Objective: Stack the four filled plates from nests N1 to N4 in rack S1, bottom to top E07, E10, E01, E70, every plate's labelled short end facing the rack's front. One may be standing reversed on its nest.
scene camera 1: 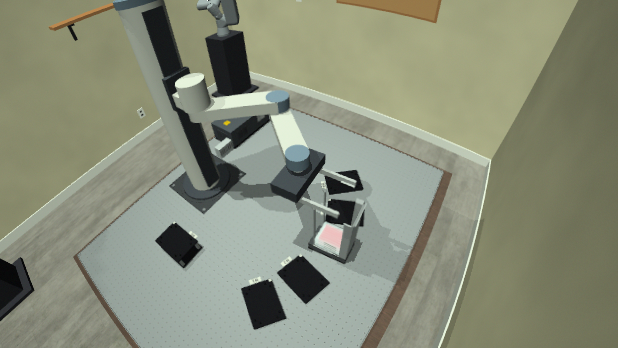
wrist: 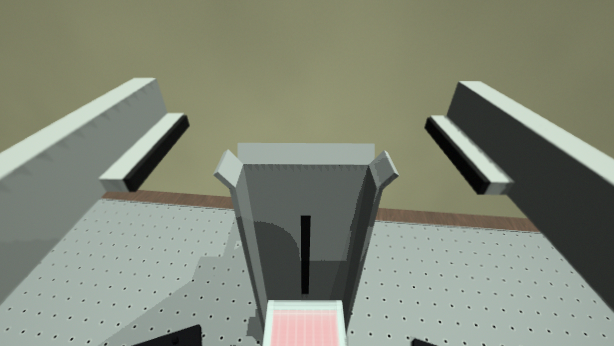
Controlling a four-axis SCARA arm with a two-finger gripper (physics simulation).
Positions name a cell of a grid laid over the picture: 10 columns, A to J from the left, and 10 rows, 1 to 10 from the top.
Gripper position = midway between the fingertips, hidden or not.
In view: my gripper (scene camera 1: F6).
My gripper shows as well in the wrist view (wrist: F3).
